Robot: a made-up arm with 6 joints.
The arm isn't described. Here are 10 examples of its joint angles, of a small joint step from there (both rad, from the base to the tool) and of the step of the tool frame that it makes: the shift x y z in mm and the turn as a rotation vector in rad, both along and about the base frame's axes.
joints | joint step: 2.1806 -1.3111 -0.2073 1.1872 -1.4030 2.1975 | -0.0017 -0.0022 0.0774 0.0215 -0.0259 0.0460
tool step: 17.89 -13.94 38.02 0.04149 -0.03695 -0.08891
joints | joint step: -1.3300 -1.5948 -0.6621 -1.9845 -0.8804 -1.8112 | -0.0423 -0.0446 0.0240 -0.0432 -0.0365 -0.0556
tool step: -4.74 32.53 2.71 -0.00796 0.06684 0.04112
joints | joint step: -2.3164 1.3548 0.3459 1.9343 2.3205 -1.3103 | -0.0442 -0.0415 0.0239 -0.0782 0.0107 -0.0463
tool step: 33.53 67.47 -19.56 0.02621 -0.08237 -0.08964
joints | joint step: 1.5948 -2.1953 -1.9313 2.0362 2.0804 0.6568 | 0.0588 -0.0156 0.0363 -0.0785 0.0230 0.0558
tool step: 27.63 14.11 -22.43 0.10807 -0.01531 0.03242
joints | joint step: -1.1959 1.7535 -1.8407 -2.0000 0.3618 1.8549 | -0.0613 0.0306 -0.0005 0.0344 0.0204 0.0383
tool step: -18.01 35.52 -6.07 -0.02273 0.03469 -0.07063
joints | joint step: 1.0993 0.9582 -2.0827 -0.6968 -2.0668 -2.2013 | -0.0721 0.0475 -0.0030 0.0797 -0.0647 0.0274
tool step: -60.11 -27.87 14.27 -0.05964 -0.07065 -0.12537
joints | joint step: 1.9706 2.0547 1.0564 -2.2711 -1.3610 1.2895 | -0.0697 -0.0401 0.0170 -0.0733 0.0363 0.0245
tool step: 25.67 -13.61 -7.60 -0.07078 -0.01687 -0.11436
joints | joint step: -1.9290 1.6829 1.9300 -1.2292 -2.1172 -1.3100 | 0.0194 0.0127 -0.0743 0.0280 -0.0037 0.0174
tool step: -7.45 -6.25 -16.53 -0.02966 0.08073 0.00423
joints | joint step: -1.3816 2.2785 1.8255 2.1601 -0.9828 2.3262 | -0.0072 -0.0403 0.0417 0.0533 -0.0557 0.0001
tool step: 16.16 18.17 10.19 0.01861 -0.09223 -0.00531
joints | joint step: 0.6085 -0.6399 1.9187 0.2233 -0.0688 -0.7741 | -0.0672 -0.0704 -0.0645 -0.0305 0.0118 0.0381
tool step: 3.54 -21.08 -0.48 -0.05095 0.09554 -0.01671
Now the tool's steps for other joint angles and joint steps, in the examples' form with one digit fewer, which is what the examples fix.
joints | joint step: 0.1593 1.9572 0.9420 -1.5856 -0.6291 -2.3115 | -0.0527 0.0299 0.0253 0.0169 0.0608 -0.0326
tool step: -31.3 -6.0 4.2 0.0754 -0.0544 -0.0790
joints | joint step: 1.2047 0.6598 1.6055 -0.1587 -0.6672 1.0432 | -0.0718 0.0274 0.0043 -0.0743 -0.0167 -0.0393
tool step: -36.0 -19.0 -4.3 -0.0548 0.0505 -0.0439
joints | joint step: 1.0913 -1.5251 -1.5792 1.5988 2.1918 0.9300 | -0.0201 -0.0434 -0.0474 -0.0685 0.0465 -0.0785
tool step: -26.2 -2.5 -0.1 -0.0325 0.0160 0.0259
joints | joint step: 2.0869 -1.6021 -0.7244 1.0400 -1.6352 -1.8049 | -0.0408 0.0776 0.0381 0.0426 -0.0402 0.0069
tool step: 34.7 -29.2 22.0 0.0717 0.0188 -0.1012
